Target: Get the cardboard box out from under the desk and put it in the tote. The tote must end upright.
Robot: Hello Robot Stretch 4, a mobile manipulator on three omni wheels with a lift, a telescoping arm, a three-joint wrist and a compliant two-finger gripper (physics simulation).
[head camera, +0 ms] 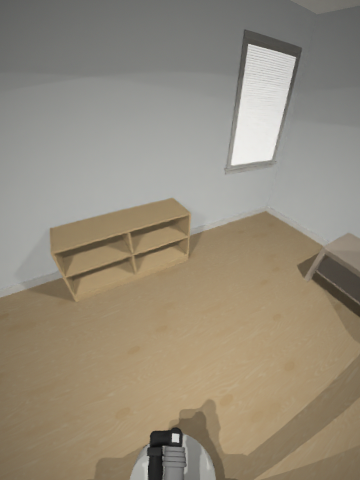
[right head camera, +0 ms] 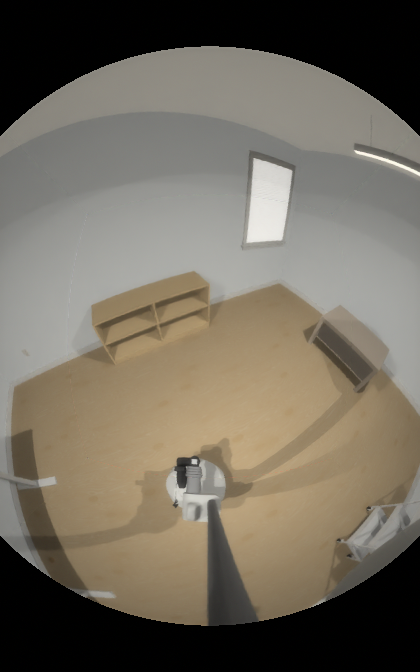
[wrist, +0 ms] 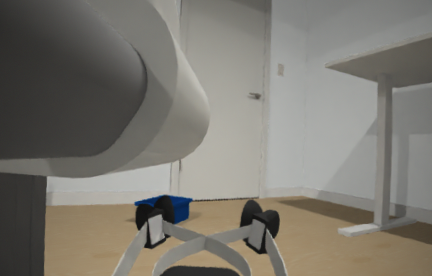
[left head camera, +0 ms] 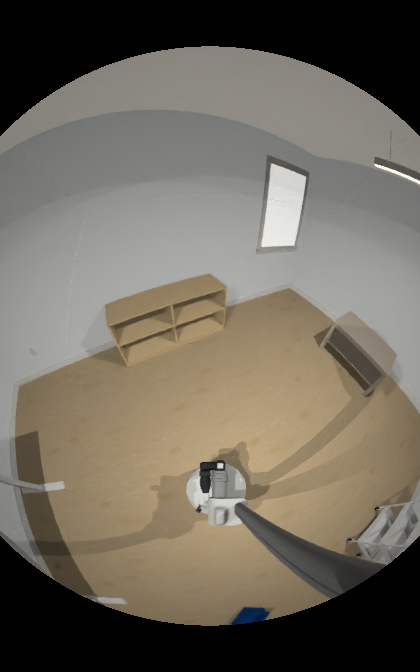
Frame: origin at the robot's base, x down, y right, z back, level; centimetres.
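Seen in the pictures: gripper, between the fingertips: (wrist: pixel 208 214).
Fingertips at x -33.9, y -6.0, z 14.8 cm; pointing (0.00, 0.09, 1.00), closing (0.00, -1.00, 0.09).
Note:
A point is followed by its place in that frame.
My gripper (wrist: pixel 208 214) @[x -33.9, y -6.0, z 14.8 cm] is open and empty in the wrist view, its two black fingertips well apart. The blue tote (wrist: pixel 182 212) @[x -2.3, y 21.9, z 148.0 cm] (left head camera: pixel 250 615) stands upright on the floor near the door, partly behind the left fingertip in the wrist view; part of it shows at the bottom edge of the left head view. The pale desk (wrist: pixel 384 145) @[x -46.4, y -94.3, z 152.8 cm] stands at the right of the wrist view; its feet and part of a leg show at the lower left of both side head views. The cardboard box does not show in any view.
A wooden shelf unit (head camera: pixel 120 221) @[x -58.3, y -57.0, z -153.7 cm] (left head camera: pixel 165 297) (right head camera: pixel 150 294) stands against the wall ahead. A low brown table (head camera: pixel 346 250) @[x -42.2, y 154.4, z -145.4 cm] (left head camera: pixel 364 336) (right head camera: pixel 354 330) stands by the right wall. A white cart (left head camera: pixel 377 530) (right head camera: pixel 366 528) is at the lower right. A door (wrist: pixel 222 115) @[x -68.3, y 5.9, z 220.7 cm] is behind the tote.

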